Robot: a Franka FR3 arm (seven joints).
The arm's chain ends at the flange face. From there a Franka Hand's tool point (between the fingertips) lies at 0.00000 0.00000 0.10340 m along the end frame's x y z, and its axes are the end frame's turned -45 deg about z.
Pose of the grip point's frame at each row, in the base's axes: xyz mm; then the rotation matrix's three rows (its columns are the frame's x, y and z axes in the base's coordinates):
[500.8 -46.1 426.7], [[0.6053 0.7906 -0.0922], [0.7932 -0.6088 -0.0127], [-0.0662 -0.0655 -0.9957]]
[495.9 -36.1 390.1], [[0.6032 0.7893 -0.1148], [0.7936 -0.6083 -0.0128], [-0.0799 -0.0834 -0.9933]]
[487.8 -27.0 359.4], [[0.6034 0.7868 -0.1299], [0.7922 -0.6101 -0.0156], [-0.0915 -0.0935 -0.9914]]
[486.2 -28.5 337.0], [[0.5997 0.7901 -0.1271], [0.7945 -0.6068 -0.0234], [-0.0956 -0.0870 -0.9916]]
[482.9 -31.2 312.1], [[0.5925 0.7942 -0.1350], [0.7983 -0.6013 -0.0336], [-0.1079 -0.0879 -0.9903]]
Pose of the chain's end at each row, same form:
[510.3 -44.8 529.7], [[0.9871 0.1310 -0.0922], [0.1304 -0.9914 -0.0127], [-0.0931 0.0005 -0.9957]]
[507.8 -34.8 492.8], [[0.9846 0.1316 -0.1148], [0.1310 -0.9913 -0.0128], [-0.1155 -0.0025 -0.9933]]
[501.2 -25.4 461.9], [[0.9830 0.1297 -0.1299], [0.1288 -0.9916 -0.0156], [-0.1308 -0.0014 -0.9914]]
[499.3 -26.1 439.5], [[0.9827 0.1346 -0.1271], [0.1327 -0.9909 -0.0234], [-0.1291 0.0061 -0.9916]]
[496.9 -27.7 414.5], [[0.9805 0.1426 -0.1350], [0.1393 -0.9897 -0.0336], [-0.1385 0.0141 -0.9903]]

